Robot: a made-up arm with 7 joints.
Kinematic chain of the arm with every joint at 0, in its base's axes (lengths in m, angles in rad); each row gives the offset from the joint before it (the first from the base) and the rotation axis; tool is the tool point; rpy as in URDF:
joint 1: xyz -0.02 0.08 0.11 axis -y
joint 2: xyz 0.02 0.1 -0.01 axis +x
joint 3: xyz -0.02 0 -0.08 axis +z
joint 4: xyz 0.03 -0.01 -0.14 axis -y
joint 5: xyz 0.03 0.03 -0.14 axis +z
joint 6: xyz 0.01 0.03 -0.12 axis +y
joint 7: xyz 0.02 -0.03 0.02 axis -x
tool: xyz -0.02 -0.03 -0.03 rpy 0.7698 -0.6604 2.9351
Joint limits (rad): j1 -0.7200..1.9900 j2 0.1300..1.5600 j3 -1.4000..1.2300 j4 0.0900..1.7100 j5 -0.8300..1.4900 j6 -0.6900..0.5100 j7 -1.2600..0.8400
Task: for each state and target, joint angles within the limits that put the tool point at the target. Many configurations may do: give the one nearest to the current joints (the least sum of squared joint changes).
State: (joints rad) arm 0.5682 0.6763 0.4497 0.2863 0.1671 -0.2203 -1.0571
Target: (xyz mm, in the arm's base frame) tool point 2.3 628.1 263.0
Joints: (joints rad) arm 0.8386 1.3193 0.8526 0.6808 0.1690 -0.2583 -1.1500
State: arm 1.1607 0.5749 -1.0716 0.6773 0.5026 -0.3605 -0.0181
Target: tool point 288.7 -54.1 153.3
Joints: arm 1.2845 0.1612 -1.1321 1.3131 0.5375 -0.3788 0.0497
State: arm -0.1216 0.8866 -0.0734 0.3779 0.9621 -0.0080 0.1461
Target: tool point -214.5 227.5 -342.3
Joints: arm -0.7200 0.2141 -0.3588 0.2638 0.8916 -0.0014 0.1942
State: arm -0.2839 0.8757 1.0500 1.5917 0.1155 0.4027 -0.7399
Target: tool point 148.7 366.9 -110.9
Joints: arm -0.6863 0.5602 0.4328 1.7100 0.2140 0.3623 -0.3775
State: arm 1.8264 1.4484 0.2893 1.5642 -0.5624 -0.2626 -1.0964
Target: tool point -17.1 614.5 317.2
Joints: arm 1.7097 1.2615 0.4093 0.6242 -0.5490 -0.1899 -1.0170
